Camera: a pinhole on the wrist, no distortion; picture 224 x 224 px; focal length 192.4 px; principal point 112.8 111.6 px. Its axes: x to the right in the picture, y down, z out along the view. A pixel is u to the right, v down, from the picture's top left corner.
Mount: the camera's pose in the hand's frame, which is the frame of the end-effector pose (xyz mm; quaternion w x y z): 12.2 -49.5 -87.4 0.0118 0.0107 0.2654 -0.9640
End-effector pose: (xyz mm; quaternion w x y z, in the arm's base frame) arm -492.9 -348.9 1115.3 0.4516 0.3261 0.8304 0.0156
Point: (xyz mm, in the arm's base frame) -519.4 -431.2 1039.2
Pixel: 97.8 81.4
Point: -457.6 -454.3 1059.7
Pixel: 157.3 39.5
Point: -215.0 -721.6 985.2
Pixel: 199.6 59.6
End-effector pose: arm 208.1 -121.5 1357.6 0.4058 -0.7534 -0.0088 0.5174
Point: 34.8 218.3 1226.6
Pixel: 31.3 13.6
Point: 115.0 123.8 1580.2
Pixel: 177.1 133.0
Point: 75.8 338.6 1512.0
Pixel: 108.1 122.2
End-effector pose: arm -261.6 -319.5 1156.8 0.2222 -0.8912 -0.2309 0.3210
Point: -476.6 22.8 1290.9
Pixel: 129.9 208.3
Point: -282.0 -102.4 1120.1
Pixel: 7.6 115.3
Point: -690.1 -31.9 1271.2
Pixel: 188.4 154.6
